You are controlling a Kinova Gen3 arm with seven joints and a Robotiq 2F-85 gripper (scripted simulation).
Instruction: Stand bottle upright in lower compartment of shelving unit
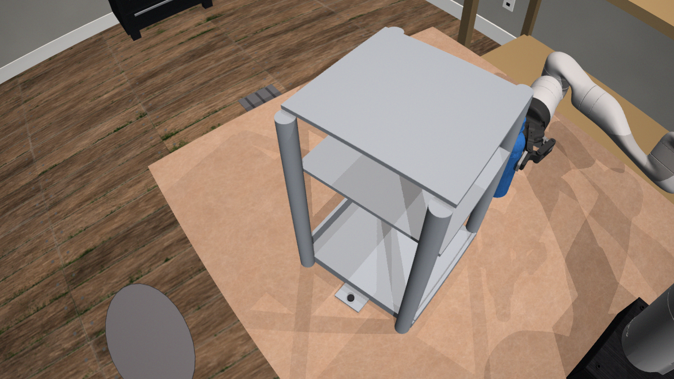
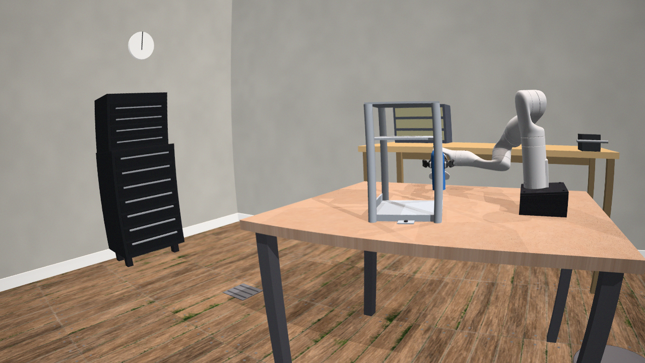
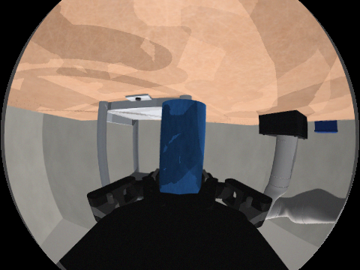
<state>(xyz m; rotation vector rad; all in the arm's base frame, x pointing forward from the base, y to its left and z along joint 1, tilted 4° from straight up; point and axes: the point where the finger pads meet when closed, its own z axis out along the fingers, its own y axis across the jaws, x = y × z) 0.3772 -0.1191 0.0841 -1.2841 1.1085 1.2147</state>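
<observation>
Now: hand 210 mm to the right of the grey shelving unit, 80 mm short of it and 40 mm below it. From my hand the other things lie so: blue bottle (20 mm above).
</observation>
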